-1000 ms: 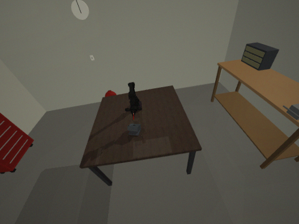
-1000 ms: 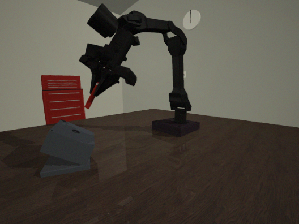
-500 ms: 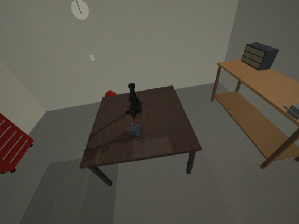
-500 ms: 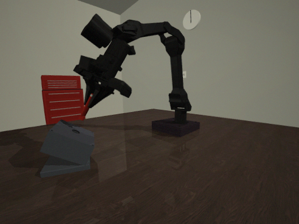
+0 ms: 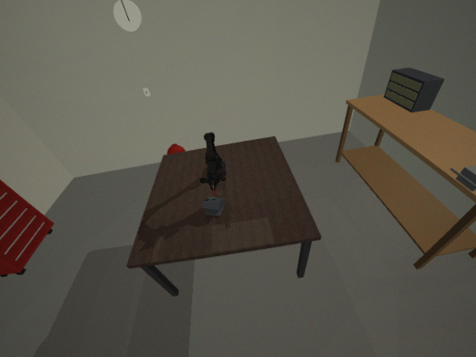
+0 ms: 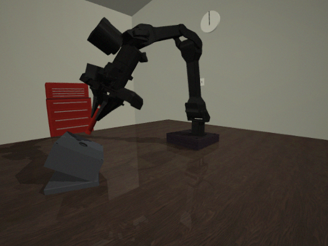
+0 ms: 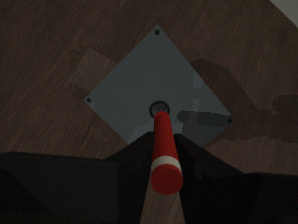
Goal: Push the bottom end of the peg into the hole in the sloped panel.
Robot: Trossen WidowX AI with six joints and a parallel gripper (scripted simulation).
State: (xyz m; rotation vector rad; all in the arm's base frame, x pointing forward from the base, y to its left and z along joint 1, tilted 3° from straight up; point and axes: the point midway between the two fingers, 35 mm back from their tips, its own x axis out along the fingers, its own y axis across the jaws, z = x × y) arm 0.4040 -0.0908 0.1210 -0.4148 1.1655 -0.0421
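Now: the grey sloped panel block 9 cm below my gripper tip, 4 cm ahead of it and 2 cm to the right of it. From my gripper tip the other things lie so: red peg (1 cm behind, 1 cm above).
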